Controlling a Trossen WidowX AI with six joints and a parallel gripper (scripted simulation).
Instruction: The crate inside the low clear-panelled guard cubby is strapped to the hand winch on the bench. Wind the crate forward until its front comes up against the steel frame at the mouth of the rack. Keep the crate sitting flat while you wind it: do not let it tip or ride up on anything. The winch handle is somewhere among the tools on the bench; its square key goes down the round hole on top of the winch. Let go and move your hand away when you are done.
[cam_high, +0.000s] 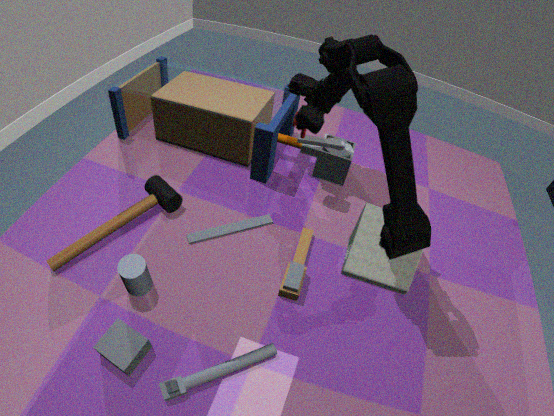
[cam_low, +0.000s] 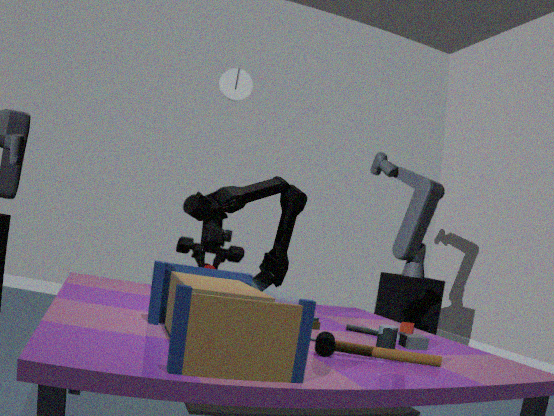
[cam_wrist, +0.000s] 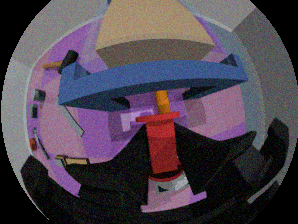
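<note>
The grey crank handle lies 5 cm behind my gripper tip, 1 cm to the right of it and 3 cm below it. From my gripper tip the other things lie so: grey winch (13 cm behind, 4 cm to the right, 10 cm below); then blue frame (5 cm ahead, 3 cm to the right, 3 cm below); then red knob (2 cm behind).
</note>
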